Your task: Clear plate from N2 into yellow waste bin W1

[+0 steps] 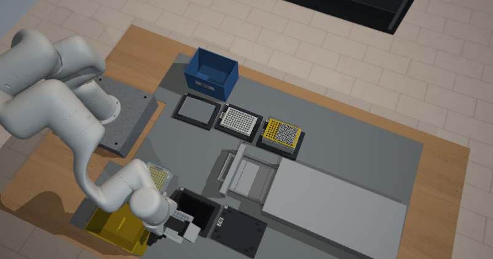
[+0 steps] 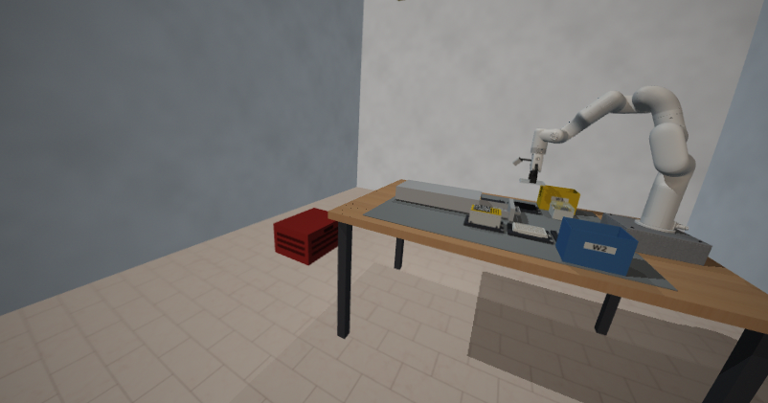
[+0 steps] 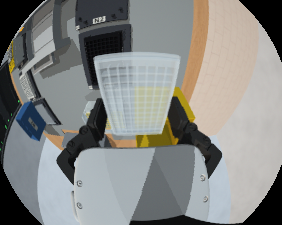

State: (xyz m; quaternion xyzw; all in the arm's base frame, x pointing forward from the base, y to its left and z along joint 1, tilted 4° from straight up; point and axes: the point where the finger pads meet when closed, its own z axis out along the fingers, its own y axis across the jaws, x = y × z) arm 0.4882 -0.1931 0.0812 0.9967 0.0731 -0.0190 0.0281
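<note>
Right now the yellow waste bin W1 is 14 cm behind my hand, 12 cm below it and 8 cm to the right of it. Also, from my hand: black plate (14 cm below, 7 cm to the left, 1 cm ahead); then drawer (29 cm to the left, 17 cm ahead, 13 cm below); then clear plate (1 cm below).
</note>
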